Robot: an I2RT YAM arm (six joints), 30 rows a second.
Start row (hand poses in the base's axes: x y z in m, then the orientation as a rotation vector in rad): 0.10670, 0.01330, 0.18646, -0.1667, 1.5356, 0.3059
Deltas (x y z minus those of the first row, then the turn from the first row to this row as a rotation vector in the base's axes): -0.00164, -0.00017, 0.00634, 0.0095, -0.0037, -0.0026; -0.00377, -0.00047, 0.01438, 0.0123, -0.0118, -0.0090; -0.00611, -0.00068, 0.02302, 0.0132, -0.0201, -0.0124; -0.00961, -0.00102, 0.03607, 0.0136, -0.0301, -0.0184; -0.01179, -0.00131, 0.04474, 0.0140, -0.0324, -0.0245; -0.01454, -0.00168, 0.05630, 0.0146, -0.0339, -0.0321; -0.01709, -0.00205, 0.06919, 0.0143, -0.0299, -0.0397; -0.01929, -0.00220, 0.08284, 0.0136, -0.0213, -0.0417; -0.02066, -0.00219, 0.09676, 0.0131, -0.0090, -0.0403; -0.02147, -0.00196, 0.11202, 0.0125, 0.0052, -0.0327; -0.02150, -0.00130, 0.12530, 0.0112, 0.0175, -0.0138; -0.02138, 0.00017, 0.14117, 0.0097, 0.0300, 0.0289; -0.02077, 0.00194, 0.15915, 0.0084, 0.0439, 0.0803; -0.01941, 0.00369, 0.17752, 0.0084, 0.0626, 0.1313
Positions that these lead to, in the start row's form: 0.10506, 0.01313, 0.19280, -0.1577, 1.5304, 0.3106; 0.10293, 0.01283, 0.20084, -0.1516, 1.5221, 0.3067; 0.10059, 0.01262, 0.20948, -0.1494, 1.5139, 0.3036; 0.09709, 0.01228, 0.22253, -0.1458, 1.5042, 0.2980; 0.09491, 0.01199, 0.23120, -0.1411, 1.5021, 0.2932; 0.09216, 0.01162, 0.24276, -0.1350, 1.5007, 0.2874; 0.08961, 0.01125, 0.25565, -0.1289, 1.5050, 0.2817; 0.08741, 0.01110, 0.26930, -0.1267, 1.5137, 0.2806; 0.08604, 0.01111, 0.28322, -0.1265, 1.5259, 0.2829; 0.08523, 0.01134, 0.29848, -0.1309, 1.5398, 0.2901; 0.08520, 0.01200, 0.31176, -0.1449, 1.5515, 0.3057; 0.08532, 0.01347, 0.32763, -0.1775, 1.5622, 0.3400; 0.08593, 0.01524, 0.34561, -0.2166, 1.5733, 0.3818; 0.08729, 0.01699, 0.36398, -0.2540, 1.5882, 0.4249
